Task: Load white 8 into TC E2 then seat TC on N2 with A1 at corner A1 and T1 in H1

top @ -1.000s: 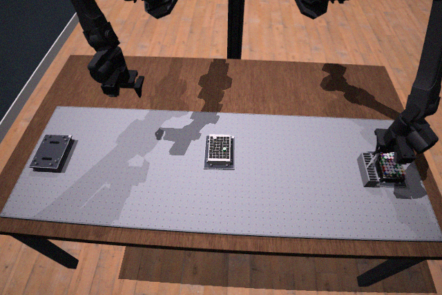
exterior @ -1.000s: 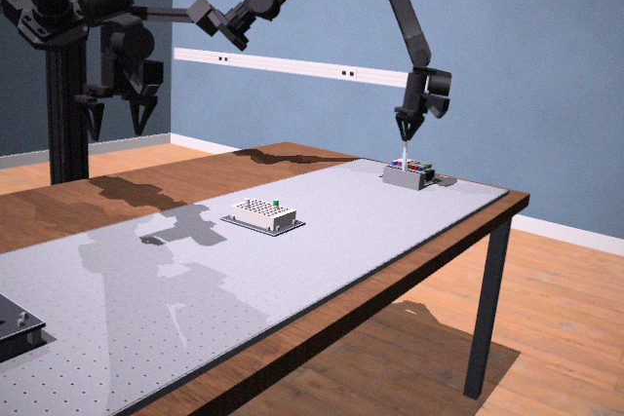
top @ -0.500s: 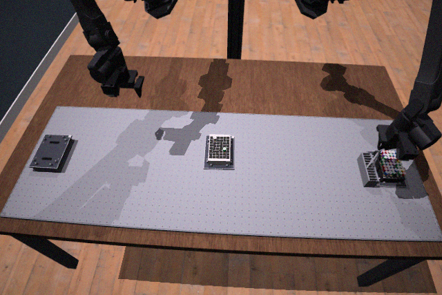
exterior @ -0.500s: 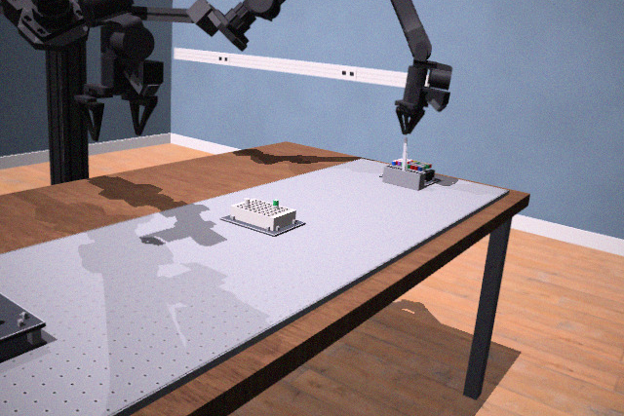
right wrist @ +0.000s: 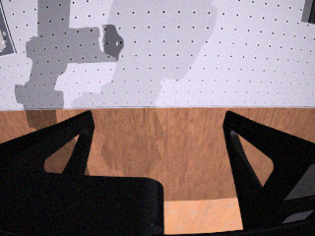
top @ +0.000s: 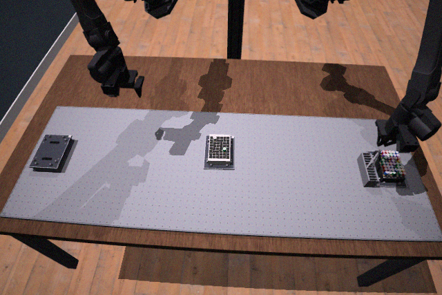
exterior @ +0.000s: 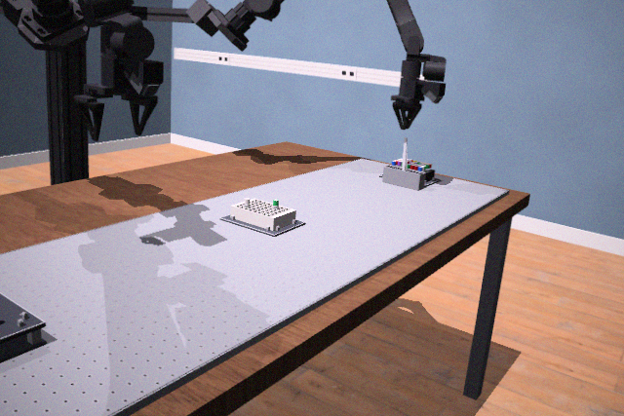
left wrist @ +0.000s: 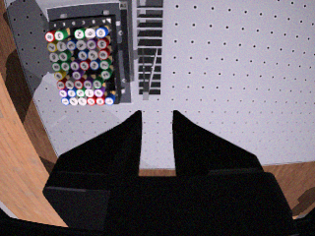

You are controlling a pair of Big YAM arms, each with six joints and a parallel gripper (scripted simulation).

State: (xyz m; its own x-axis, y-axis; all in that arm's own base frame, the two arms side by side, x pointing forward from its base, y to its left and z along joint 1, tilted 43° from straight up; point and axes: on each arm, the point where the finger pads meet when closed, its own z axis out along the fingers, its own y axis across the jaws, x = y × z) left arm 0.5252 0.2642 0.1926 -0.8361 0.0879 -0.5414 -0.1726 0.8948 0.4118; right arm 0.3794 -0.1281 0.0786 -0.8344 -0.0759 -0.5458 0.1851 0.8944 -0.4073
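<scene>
The tube carrier TC is 34 cm to the left of my right hand, 22 cm below it and 10 cm ahead of it. Also, from my right hand: forceps holder H1: 92 cm to the left, 22 cm below, 20 cm ahead.
</scene>
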